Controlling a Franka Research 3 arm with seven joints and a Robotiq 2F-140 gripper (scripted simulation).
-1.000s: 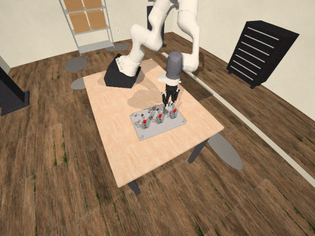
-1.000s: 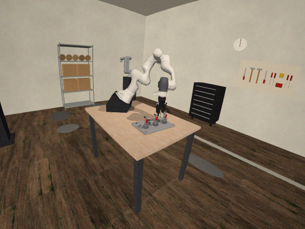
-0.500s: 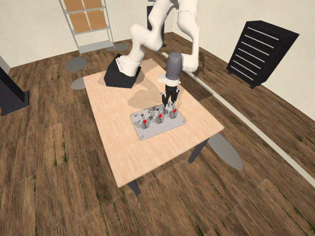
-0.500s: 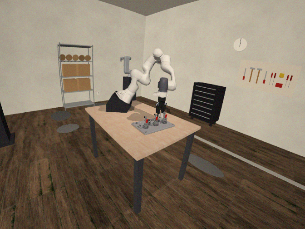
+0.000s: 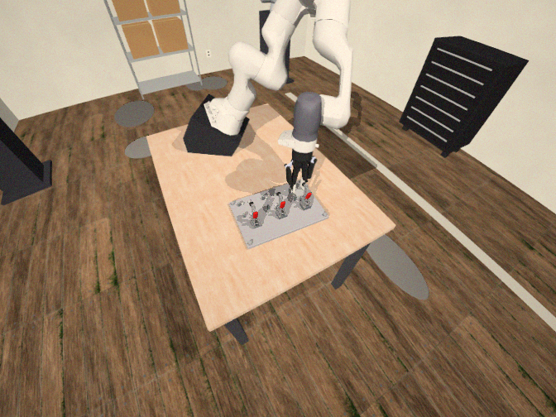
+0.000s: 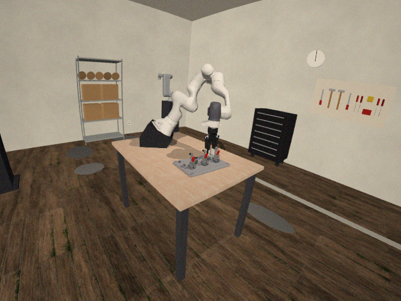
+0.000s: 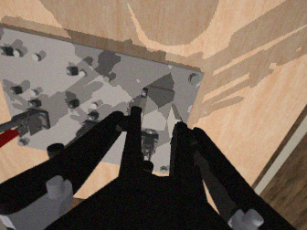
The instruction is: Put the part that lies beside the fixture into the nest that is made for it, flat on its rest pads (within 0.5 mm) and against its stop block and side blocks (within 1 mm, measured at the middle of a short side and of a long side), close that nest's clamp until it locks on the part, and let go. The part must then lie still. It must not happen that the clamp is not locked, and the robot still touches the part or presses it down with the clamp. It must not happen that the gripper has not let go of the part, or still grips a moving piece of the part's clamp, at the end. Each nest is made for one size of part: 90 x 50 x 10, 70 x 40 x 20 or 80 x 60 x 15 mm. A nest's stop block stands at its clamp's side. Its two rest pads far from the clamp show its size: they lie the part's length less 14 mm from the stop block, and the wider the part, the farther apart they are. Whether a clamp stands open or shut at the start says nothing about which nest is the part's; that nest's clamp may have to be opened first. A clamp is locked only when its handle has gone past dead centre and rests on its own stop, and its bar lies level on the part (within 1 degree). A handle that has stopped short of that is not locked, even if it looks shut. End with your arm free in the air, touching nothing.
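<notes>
The grey block lies 3 cm below my hand. Round my hand: plate: 3 cm ahead, 12 cm to the right, 5 cm below.
</notes>
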